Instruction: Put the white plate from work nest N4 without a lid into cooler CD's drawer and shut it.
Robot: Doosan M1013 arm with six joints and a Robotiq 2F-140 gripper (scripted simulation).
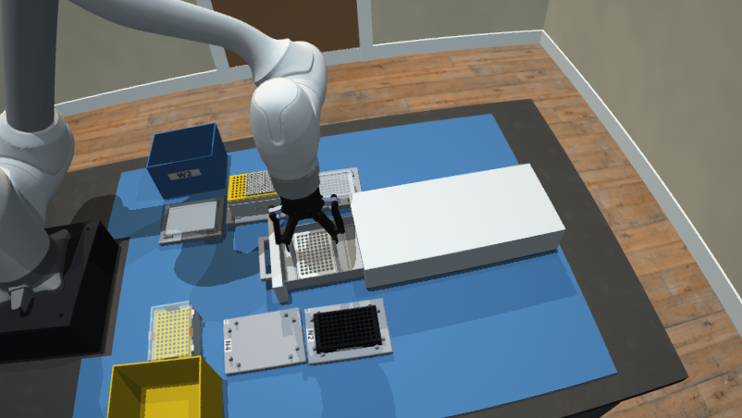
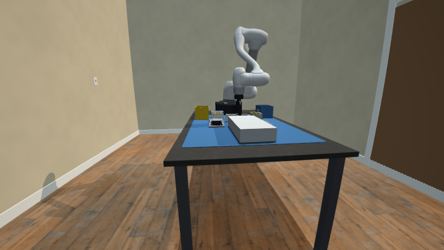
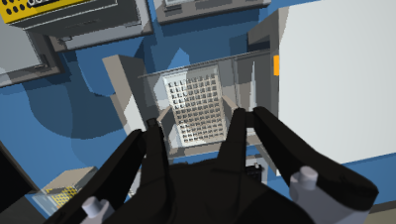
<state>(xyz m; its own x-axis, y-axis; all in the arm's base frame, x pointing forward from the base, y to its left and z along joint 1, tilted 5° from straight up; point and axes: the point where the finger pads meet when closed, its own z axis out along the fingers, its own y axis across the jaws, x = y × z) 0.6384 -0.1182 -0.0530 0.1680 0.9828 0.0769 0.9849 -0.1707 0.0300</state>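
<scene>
My hand is 20 mm above the white plate. Also, from my hand: white cooler CD 170 mm ahead, 30 mm to the right, 10 mm below; drawer 30 mm ahead, 10 mm to the right, 20 mm below; black plate 10 mm ahead, 200 mm to the right, 20 mm below.
</scene>
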